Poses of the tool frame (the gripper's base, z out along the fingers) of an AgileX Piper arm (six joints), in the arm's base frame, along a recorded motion.
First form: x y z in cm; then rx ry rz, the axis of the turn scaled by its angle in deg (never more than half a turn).
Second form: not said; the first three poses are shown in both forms.
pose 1, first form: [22.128 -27.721 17.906 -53.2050 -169.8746 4.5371]
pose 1, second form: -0.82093 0.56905 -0.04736 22.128; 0.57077 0.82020 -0.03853 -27.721; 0.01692 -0.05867 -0.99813 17.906; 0 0 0 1
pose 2, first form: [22.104 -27.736 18.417 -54.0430 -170.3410 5.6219]
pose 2, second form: -0.81708 0.57521 -0.03901 22.104; 0.57653 0.81532 -0.05356 -27.736; 0.00100 -0.06625 -0.99780 18.417; 0 0 0 1
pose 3, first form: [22.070 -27.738 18.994 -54.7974 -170.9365 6.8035]
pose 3, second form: -0.81387 0.58031 -0.02919 22.070; 0.58080 0.81102 -0.07013 -27.738; -0.01703 -0.07403 -0.99711 18.994; 0 0 0 1
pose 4, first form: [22.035 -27.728 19.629 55.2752 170.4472 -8.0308]
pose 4, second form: -0.81001 0.58617 -0.01708 22.035; 0.58518 0.80606 -0.08850 -27.728; -0.03811 -0.08168 -0.99593 19.629; 0 0 0 1
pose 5, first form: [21.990 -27.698 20.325 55.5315 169.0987 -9.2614]
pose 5, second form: -0.80540 0.59272 -0.00297 21.990; 0.58950 0.80048 -0.10824 -27.698; -0.06178 -0.08893 -0.99412 20.325; 0 0 0 1
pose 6, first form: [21.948 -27.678 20.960 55.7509 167.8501 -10.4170]
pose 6, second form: -0.80087 0.59876 0.00974 21.948; 0.59296 0.79518 -0.12685 -27.678; -0.08370 -0.09582 -0.99187 20.960; 0 0 0 1
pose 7, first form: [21.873 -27.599 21.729 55.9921 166.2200 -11.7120]
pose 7, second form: -0.79466 0.60645 0.02707 21.873; 0.59666 0.78850 -0.14922 -27.599; -0.11184 -0.10243 -0.98843 21.729; 0 0 0 1
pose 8, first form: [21.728 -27.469 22.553 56.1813 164.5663 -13.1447]
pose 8, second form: -0.78813 0.61395 0.04383 21.728; 0.59921 0.78158 -0.17343 -27.469; -0.14073 -0.11042 -0.98387 22.553; 0 0 0 1
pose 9, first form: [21.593 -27.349 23.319 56.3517 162.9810 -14.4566]
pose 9, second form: -0.78136 0.62121 0.05971 21.593; 0.60101 0.77480 -0.19616 -27.349; -0.16812 -0.11739 -0.97875 23.319; 0 0 0 1
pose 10, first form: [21.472 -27.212 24.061 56.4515 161.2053 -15.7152]
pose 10, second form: -0.77363 0.62875 0.07853 21.472; 0.60175 0.76785 -0.21978 -27.212; -0.19849 -0.12277 -0.97238 24.061; 0 0 0 1
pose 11, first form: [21.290 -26.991 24.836 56.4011 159.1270 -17.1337]
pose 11, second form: -0.76471 0.63638 0.10119 21.290; 0.60025 0.76062 -0.24730 -26.991; -0.23434 -0.12837 -0.96364 24.836; 0 0 0 1
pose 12, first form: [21.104 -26.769 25.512 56.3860 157.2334 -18.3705]
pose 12, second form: -0.75558 0.64374 0.12125 21.104; 0.59845 0.75362 -0.27186 -26.769; -0.26638 -0.13285 -0.95467 25.512; 0 0 0 1
